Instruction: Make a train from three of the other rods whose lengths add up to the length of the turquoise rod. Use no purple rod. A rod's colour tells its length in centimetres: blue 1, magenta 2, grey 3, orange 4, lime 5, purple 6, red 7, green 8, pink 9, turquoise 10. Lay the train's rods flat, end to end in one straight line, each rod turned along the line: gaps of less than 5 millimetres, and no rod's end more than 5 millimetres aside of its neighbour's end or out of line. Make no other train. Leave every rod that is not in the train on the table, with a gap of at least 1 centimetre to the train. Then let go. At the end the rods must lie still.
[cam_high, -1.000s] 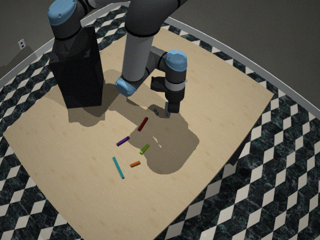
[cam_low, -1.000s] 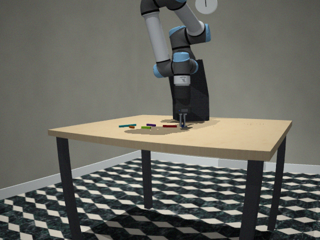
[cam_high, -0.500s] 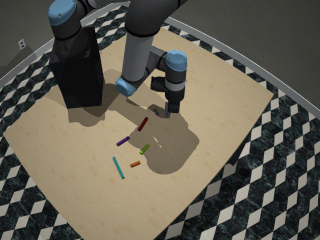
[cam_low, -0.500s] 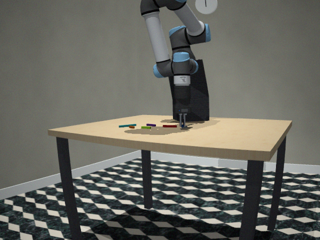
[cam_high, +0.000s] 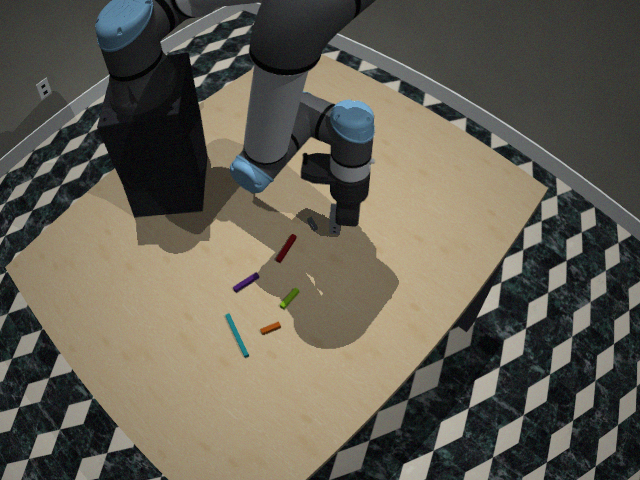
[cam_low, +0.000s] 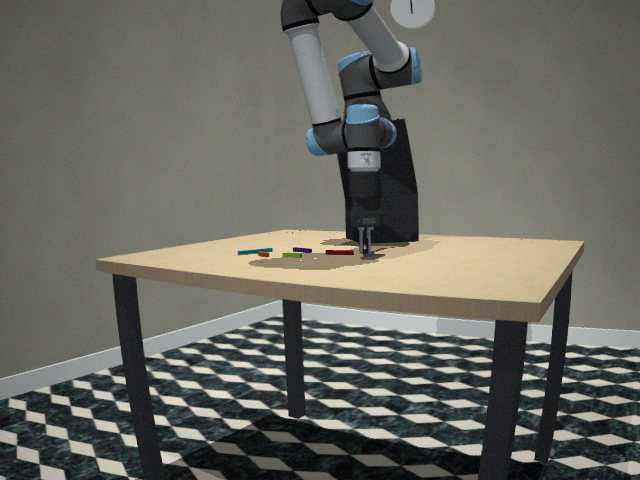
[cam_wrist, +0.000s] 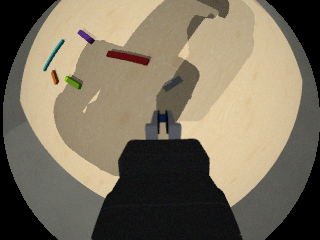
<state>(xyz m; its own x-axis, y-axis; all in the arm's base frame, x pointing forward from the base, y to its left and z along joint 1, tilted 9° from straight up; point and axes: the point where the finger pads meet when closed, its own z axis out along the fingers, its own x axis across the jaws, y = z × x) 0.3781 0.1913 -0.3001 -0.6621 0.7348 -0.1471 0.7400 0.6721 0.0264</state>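
Now: the blue rod 1 cm below my hand. From my hand the other things lie so: red rod: 4 cm behind, 10 cm to the right, 3 cm below; then grey rod: 5 cm behind, 2 cm to the right, 3 cm below; then lime rod: 6 cm ahead, 18 cm to the right, 3 cm below.
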